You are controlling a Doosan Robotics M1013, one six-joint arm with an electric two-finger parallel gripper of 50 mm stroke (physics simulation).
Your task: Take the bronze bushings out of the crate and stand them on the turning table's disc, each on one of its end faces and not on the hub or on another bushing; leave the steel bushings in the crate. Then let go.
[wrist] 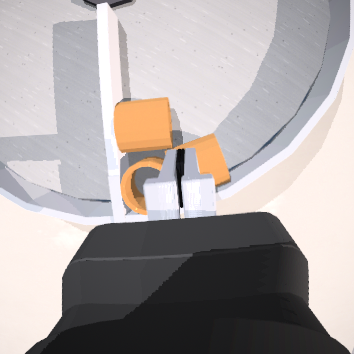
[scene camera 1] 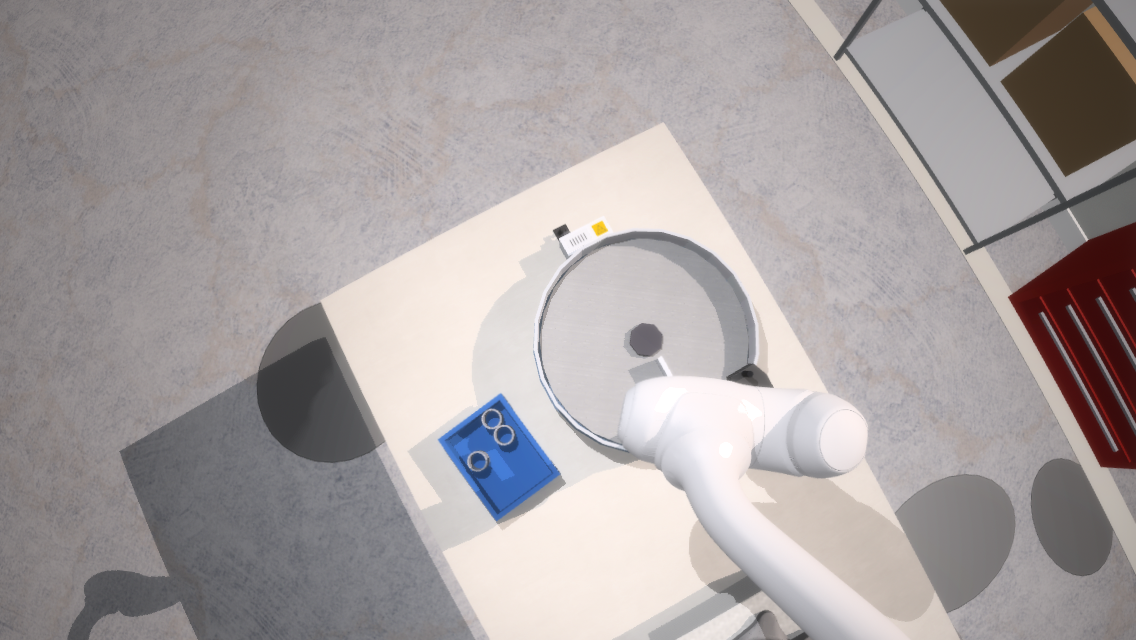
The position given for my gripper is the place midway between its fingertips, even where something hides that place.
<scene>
In view: my gripper [wrist: 182, 166], a turning table disc [scene camera 1: 622, 306] and a blue crate [scene camera 1: 516, 471].
The turning table disc shows as well in the wrist view [wrist: 241, 77].
</scene>
